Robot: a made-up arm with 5 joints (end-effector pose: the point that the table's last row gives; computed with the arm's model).
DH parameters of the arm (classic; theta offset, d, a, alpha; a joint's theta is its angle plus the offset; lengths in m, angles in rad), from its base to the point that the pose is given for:
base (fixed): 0.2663 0 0.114 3.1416
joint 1: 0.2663 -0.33 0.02 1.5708
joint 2: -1.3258 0 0.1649 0
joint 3: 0.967 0 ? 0
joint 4: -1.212 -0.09 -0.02 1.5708
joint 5: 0 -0.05 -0.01 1.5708
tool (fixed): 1.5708 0.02 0 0
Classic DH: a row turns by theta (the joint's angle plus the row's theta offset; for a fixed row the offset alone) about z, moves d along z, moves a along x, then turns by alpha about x.
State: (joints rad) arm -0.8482 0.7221 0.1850 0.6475 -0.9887
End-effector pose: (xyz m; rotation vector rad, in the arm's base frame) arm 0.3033 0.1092 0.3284 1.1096 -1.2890 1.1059
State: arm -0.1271 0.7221 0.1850 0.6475 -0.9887
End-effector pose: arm 0.3075 -0.0382 0.3284 0.5532 -1.5146 0.5590
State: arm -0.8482 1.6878 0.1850 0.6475 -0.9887
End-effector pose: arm 0.2548 0.0541 0.1916 0.7940 -0.3319 0.9783
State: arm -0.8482 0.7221 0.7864 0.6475 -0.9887
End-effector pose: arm 0.2640 0.0646 0.3273 0.9239 -0.6848 1.0438
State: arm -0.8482 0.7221 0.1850 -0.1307 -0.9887
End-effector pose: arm 0.3347 0.1448 0.3140 1.2821 -2.1101 1.0815
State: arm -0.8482 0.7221 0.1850 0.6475 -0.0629
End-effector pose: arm 0.3231 0.1064 0.3286 1.7598 -0.7457 1.7697
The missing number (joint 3, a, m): 0.0854
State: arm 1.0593 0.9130 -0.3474 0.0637 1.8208
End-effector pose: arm 0.1723 -0.2746 0.3507 0.8057 -0.1310 2.0676
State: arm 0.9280 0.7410 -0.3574 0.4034 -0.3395
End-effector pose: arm 0.1769 -0.2355 0.3580 -0.3345 -1.8553 0.8081
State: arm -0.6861 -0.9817 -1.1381 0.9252 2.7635
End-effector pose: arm 0.0518 -0.1147 0.5500 -1.7914 0.8462 2.2618
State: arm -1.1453 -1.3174 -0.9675 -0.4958 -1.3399
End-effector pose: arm 0.0915 -0.2163 0.5063 -0.0029 0.4478 1.0856
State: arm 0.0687 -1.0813 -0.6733 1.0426 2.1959
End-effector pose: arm -0.0057 -0.0487 0.5479 -0.9302 0.8662 2.5679
